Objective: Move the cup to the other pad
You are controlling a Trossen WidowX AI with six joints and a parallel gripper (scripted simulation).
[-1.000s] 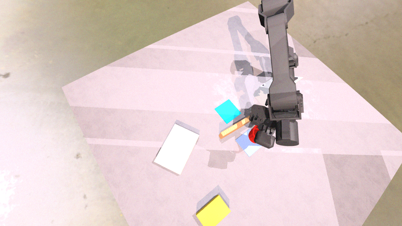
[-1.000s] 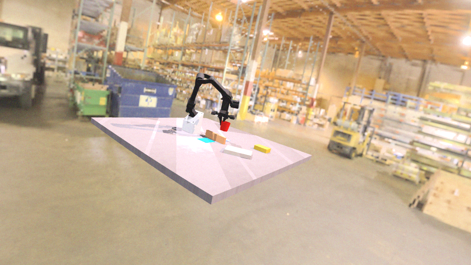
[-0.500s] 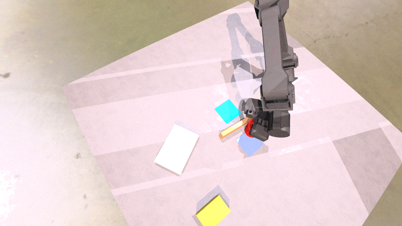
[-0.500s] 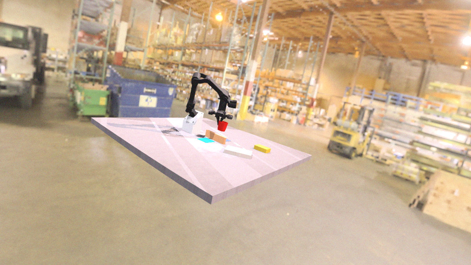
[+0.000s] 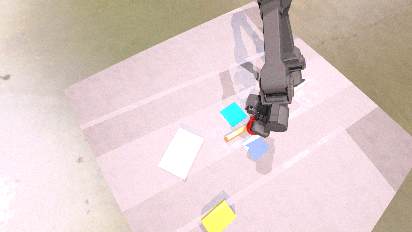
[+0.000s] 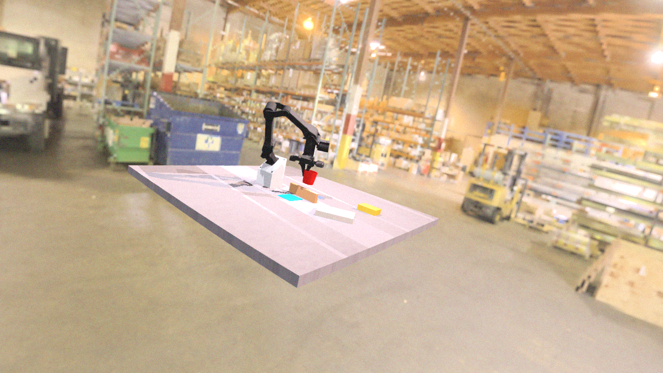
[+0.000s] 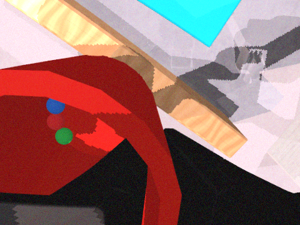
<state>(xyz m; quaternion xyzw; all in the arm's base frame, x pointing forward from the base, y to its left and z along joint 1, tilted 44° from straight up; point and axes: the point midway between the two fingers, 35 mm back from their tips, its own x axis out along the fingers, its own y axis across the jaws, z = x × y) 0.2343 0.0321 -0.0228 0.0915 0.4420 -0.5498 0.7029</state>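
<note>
Right now my gripper tip is 12 cm above the cyan pad, 10 cm to the left of it and 2 cm short of it. From my gripper tip the other things lie so: red cup 3 cm ahead, 1 cm to the left; wooden block 10 cm below, 2 cm ahead, 1 cm to the right; light blue pad 12 cm below, 8 cm to the left, 3 cm ahead.
</note>
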